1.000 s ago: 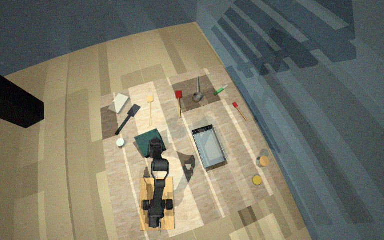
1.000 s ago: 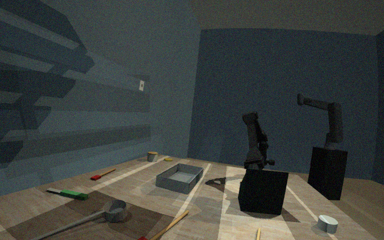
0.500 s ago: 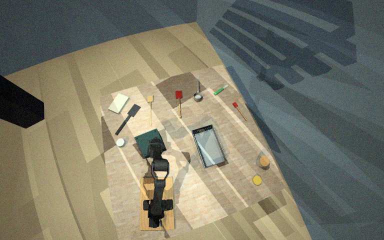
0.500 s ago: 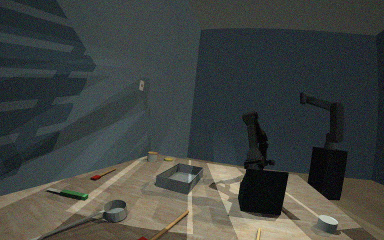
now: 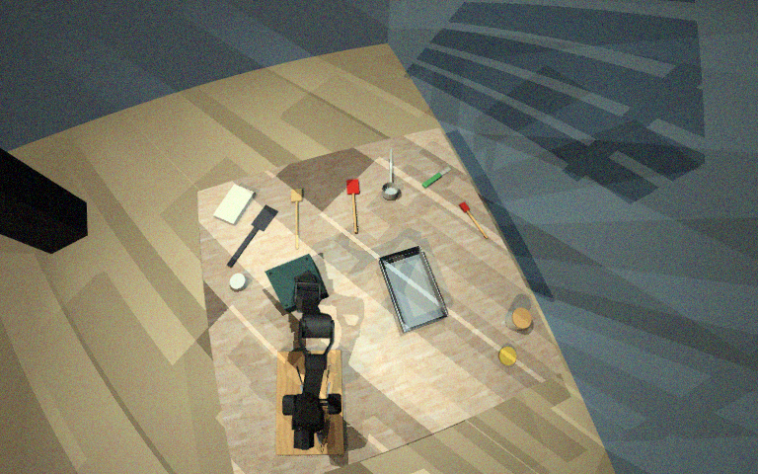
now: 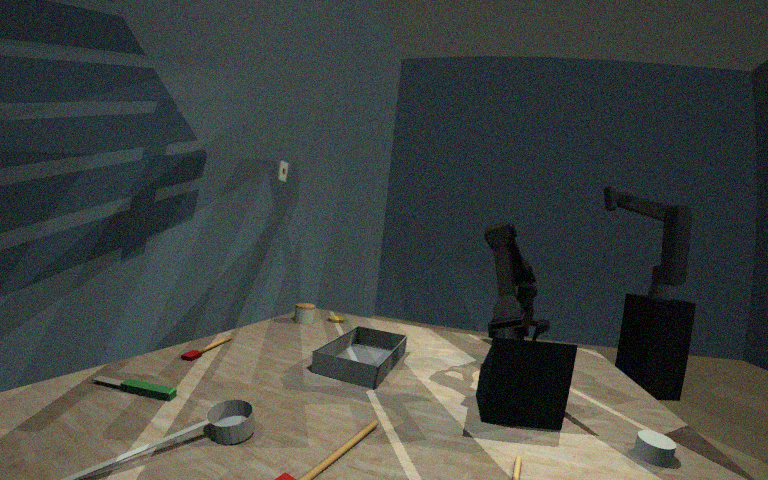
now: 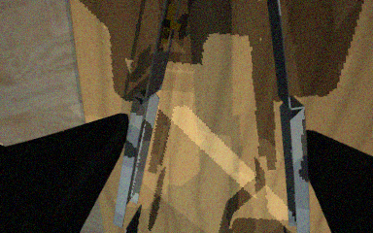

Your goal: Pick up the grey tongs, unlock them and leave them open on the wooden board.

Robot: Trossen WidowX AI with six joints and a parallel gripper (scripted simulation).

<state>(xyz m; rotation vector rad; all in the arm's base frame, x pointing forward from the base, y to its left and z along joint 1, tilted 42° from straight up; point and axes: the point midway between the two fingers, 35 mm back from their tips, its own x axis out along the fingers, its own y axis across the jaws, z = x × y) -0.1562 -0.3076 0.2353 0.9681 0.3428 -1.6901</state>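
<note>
Right now the wooden board is 40 mm below my gripper tip, 30 mm behind it and 10 mm to the left of it. From my gripper tip the other things lie so: green-handled tool 910 mm ahead, 600 mm to the left, 40 mm below; roasting tin 500 mm ahead, 200 mm to the left, 20 mm below.
</note>
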